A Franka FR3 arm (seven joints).
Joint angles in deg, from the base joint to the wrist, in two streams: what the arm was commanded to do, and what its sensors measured. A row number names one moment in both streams.
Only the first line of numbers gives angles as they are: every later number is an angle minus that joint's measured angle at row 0.
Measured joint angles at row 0:
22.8, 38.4, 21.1, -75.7, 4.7, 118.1, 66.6
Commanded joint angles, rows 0 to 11:
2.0, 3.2, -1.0, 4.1, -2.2, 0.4, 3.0
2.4, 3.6, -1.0, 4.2, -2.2, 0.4, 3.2
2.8, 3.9, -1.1, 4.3, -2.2, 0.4, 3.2
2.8, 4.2, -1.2, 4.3, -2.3, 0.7, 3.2
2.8, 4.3, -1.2, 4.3, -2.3, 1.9, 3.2
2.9, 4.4, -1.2, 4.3, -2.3, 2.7, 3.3
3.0, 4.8, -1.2, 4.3, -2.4, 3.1, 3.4
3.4, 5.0, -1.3, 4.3, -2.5, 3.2, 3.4
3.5, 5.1, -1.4, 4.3, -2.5, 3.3, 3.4
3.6, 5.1, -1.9, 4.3, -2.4, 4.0, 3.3
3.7, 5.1, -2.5, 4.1, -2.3, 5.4, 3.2
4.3, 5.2, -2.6, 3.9, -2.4, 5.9, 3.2
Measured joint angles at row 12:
3.0, 3.9, -1.7, 2.4, -1.3, 3.6, 1.7
